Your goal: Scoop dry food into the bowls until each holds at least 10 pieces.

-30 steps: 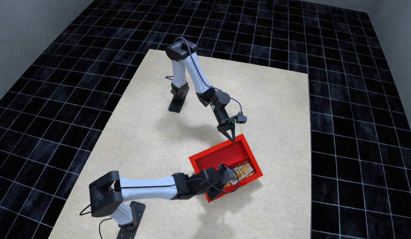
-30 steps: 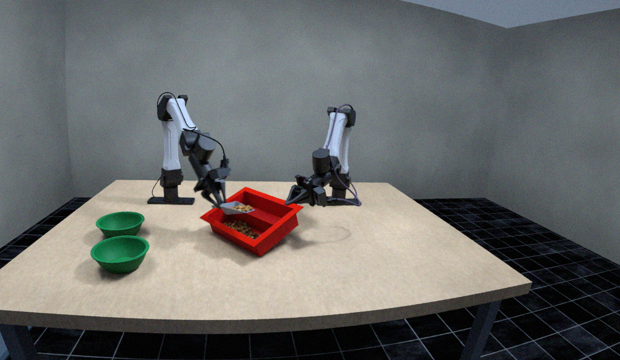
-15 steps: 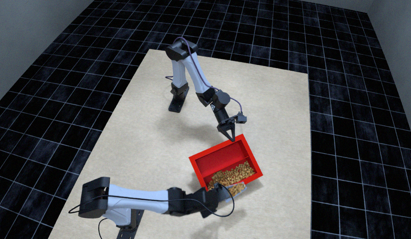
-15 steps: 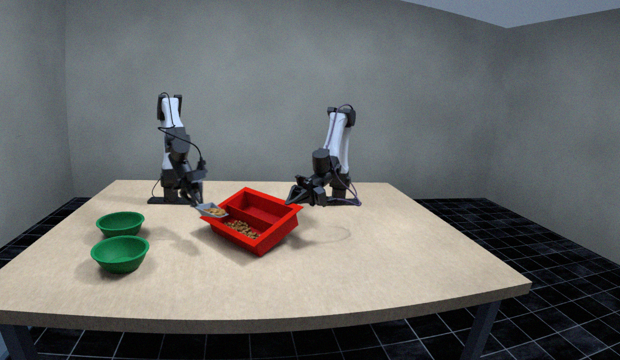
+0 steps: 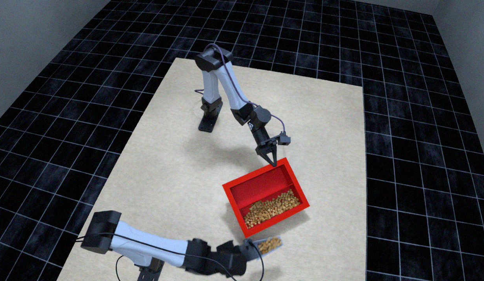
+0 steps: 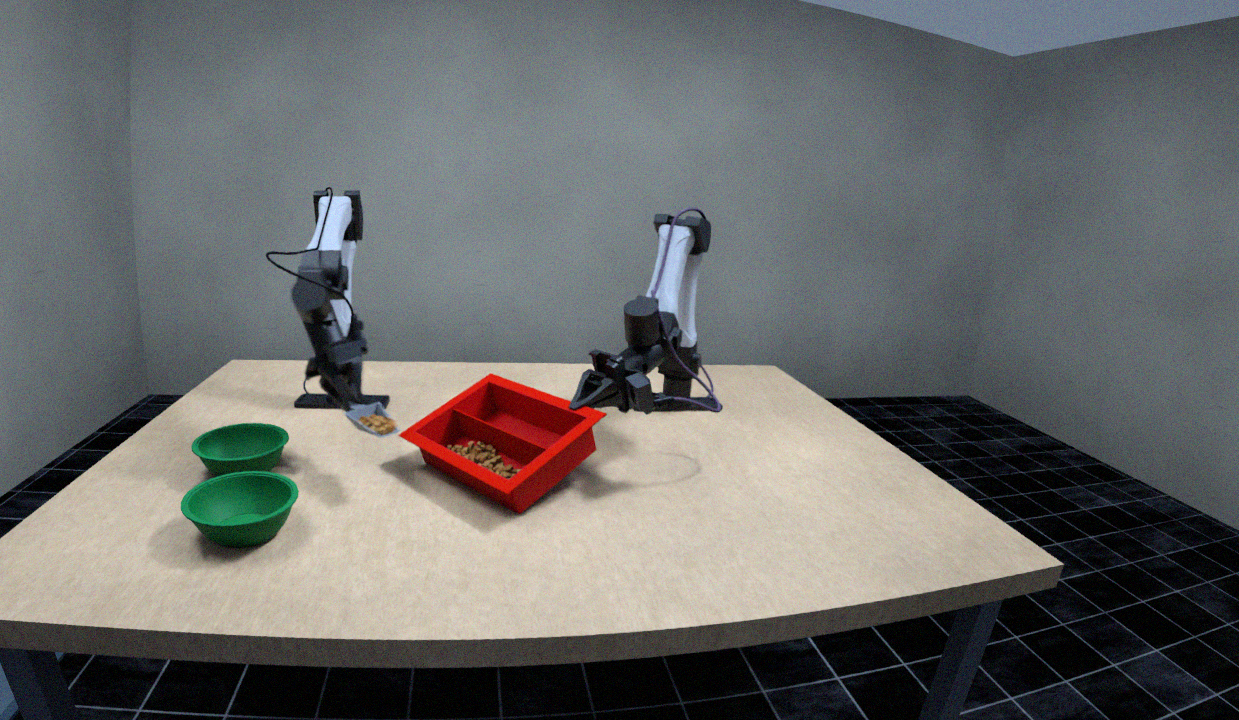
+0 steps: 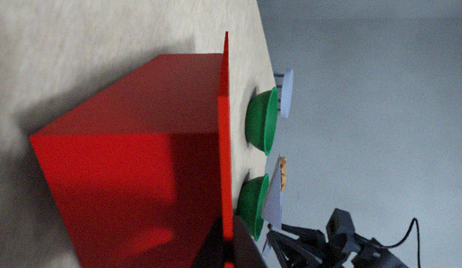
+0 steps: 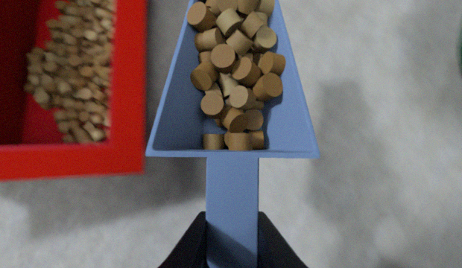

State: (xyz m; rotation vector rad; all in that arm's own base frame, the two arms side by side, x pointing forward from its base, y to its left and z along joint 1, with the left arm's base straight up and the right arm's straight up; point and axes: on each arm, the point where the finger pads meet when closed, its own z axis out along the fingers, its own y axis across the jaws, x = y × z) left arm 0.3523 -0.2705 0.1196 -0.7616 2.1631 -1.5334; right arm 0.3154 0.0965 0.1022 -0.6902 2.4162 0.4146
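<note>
The grey-blue scoop is 4 cm ahead of my right hand and 3 cm to the left of it. Round my right hand: red box: 3 cm ahead, 24 cm to the left, 3 cm below.
</note>
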